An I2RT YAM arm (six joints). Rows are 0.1 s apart.
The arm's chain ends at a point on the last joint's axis. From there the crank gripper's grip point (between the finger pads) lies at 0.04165 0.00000 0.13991 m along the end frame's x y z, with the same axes.
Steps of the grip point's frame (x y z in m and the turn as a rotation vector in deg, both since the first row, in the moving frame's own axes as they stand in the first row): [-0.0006, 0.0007, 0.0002, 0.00, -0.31, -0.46]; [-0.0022, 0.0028, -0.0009, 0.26, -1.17, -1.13]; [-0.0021, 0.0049, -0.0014, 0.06, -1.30, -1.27]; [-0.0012, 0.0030, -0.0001, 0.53, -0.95, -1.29]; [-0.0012, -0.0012, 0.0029, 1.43, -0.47, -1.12]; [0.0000, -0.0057, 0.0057, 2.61, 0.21, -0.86]
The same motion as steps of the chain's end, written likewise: [0.0002, 0.0010, 0.0000, 0.00, -0.31, -0.46]; [0.0007, 0.0042, -0.0017, 0.26, -1.17, -1.13]; [0.0011, 0.0059, -0.0023, 0.06, -1.30, -1.27]; [0.0012, 0.0052, -0.0008, 0.53, -0.95, -1.29]; [0.0000, 0.0031, 0.0026, 1.43, -0.47, -1.12]; [-0.0005, 0.0013, 0.0060, 2.61, 0.21, -0.86]
